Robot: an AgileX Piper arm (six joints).
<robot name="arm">
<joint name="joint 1" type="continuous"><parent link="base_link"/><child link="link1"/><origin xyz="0 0 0.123" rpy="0 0 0"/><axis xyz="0 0 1"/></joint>
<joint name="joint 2" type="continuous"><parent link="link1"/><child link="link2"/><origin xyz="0 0 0" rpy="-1.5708 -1.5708 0"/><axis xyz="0 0 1"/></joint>
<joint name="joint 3" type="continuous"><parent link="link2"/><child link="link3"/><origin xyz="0.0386 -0.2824 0" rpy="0 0 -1.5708"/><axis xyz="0 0 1"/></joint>
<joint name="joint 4" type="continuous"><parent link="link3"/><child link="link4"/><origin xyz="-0.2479 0.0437 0" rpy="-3.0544 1.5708 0"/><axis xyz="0 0 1"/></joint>
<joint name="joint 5" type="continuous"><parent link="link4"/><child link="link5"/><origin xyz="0 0 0" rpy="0 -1.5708 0"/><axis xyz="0 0 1"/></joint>
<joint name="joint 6" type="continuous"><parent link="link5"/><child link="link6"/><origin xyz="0.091 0 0" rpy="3.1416 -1.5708 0"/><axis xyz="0 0 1"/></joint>
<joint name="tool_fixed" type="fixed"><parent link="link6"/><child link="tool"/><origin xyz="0 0 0" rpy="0 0 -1.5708"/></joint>
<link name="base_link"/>
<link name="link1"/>
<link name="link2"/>
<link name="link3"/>
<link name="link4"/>
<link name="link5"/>
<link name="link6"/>
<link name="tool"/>
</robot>
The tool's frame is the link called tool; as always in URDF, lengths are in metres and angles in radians. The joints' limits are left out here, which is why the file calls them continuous.
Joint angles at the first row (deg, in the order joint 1, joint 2, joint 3, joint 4, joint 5, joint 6):
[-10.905 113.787 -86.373 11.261 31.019 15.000]
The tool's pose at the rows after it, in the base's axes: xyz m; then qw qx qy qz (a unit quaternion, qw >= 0):
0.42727, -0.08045, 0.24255, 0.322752, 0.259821, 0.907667, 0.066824
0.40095, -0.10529, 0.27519, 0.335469, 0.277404, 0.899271, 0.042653
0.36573, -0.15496, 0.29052, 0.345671, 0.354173, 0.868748, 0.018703
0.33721, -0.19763, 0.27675, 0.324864, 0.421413, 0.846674, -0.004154
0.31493, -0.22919, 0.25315, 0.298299, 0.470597, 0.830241, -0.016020
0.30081, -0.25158, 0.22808, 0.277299, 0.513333, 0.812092, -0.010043
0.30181, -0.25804, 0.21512, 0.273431, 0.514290, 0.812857, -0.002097
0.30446, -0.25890, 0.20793, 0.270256, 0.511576, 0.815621, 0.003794
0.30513, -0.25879, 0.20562, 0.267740, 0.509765, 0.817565, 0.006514
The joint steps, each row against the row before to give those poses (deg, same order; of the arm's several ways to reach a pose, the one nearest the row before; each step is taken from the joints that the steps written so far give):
[-0.712 -3.472 -0.001 -2.884 2.057 -0.120]
[-3.877 -5.717 1.189 -2.365 3.261 0.339]
[-8.146 -4.217 2.590 -1.082 0.557 2.644]
[-7.264 -0.286 2.964 -1.118 -0.161 1.880]
[-5.667 1.439 2.840 0.056 -1.118 0.335]
[-4.116 2.529 1.855 2.159 -1.662 -0.208]
[-0.903 1.973 0.149 2.589 -1.345 -2.786]
[0.000 1.122 -0.001 1.473 -0.532 -1.575]
[0.000 0.333 0.003 0.614 0.066 -0.750]

